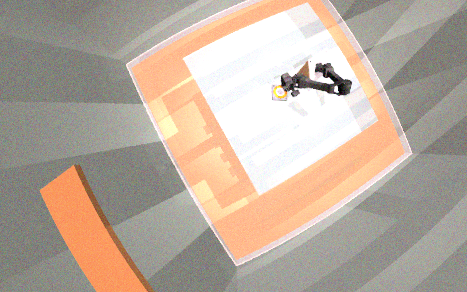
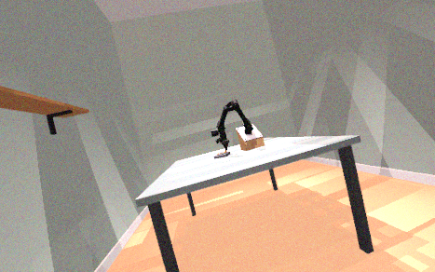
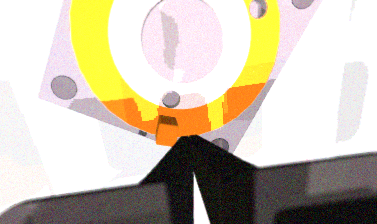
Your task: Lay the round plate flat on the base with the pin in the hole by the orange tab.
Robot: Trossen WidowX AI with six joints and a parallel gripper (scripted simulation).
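Now: gripper tip 5 cm short of the grey square base and 2 cm above it.
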